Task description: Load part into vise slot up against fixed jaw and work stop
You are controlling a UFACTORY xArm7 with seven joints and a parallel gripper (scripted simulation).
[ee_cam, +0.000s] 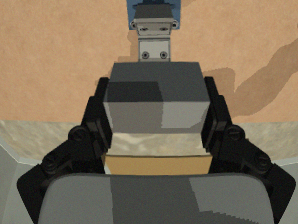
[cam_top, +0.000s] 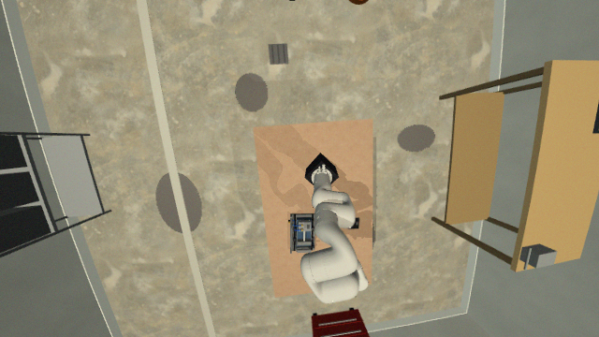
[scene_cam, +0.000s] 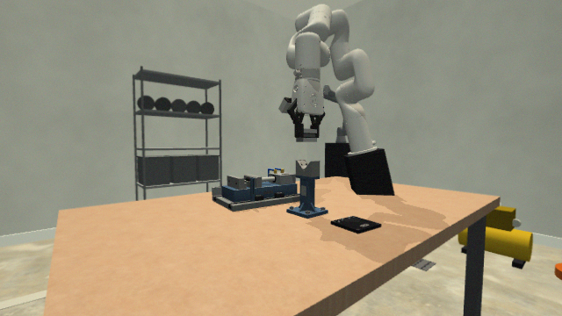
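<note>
Right now the grey block is 1 cm below my hand. Round my hand: work stop: 18 cm to the right, 16 cm below, 9 cm ahead; then grey V-block: 11 cm below, 3 cm to the left; then cylinder rod: 22 cm to the right, 17 cm below.
</note>
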